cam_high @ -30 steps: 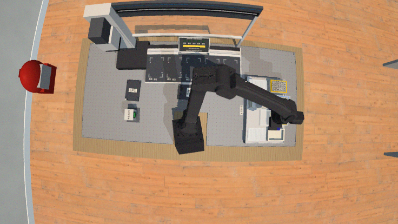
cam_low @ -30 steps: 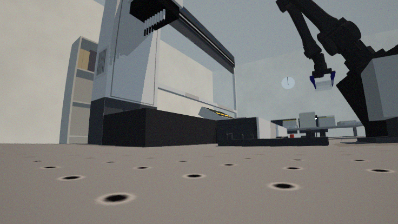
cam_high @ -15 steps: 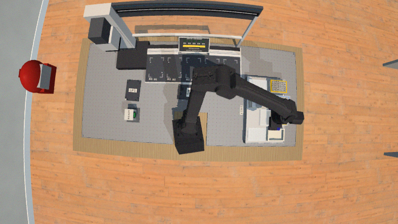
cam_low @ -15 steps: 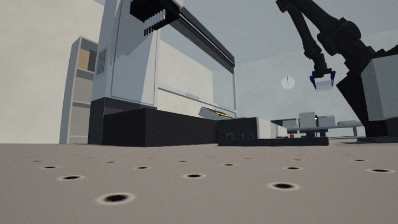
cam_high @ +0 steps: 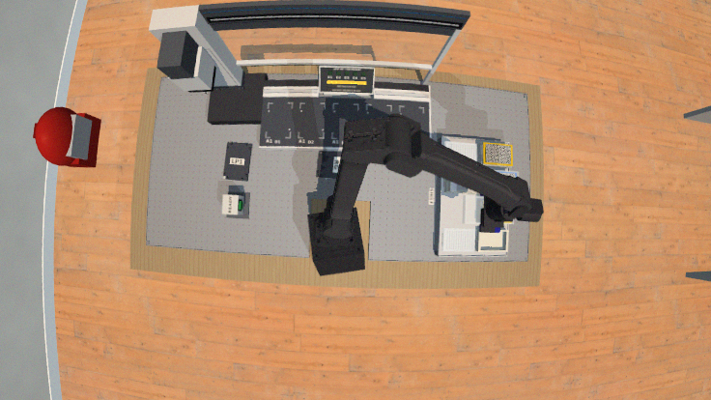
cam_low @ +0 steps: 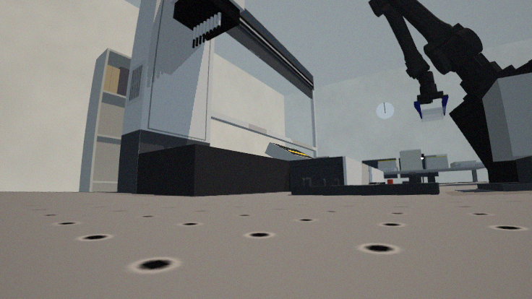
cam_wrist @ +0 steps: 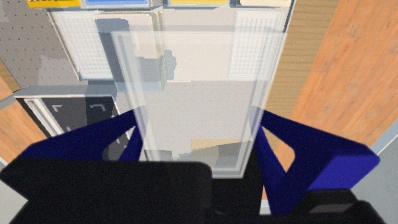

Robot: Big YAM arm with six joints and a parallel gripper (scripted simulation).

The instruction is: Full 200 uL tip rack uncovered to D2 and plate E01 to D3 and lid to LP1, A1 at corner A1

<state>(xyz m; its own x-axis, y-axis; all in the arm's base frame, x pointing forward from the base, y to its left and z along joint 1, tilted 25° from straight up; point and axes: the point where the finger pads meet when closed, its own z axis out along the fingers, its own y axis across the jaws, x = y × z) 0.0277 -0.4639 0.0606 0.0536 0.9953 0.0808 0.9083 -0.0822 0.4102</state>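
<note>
Right now my hand is 50 mm short of the shelf, 70 mm to the left of it and 240 mm above it. From my hand the other things lie so: white sealed block 110 mm ahead, 10 mm to the right, 170 mm below; clear tip rack cover 10 mm above; cream reservoir 120 mm behind, 130 mm to the right, 230 mm below.
</note>
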